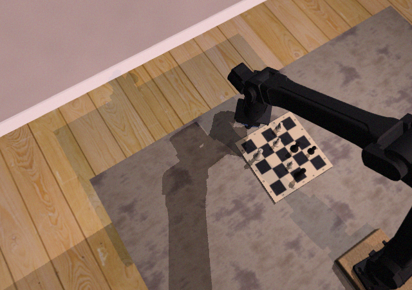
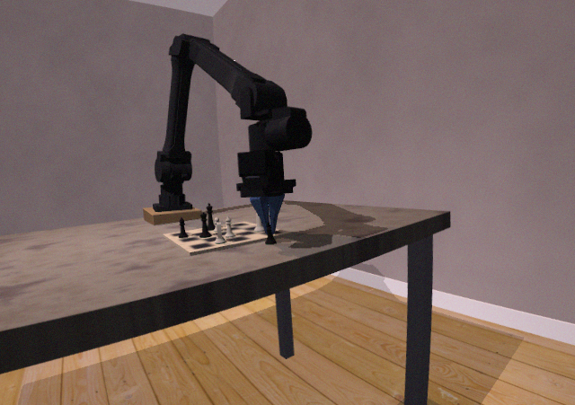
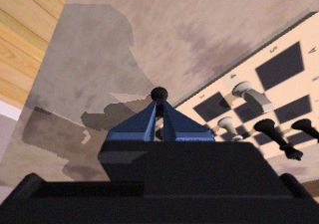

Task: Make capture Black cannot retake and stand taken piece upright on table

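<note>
Right now my hand is 10 cm past the tall white piece, 2 cm to the right of it and 1 cm below it. Round my hand: black piece: 13 cm behind, 9 cm to the right, 1 cm above; then chessboard: 13 cm behind, 5 cm to the right, 2 cm below.
</note>
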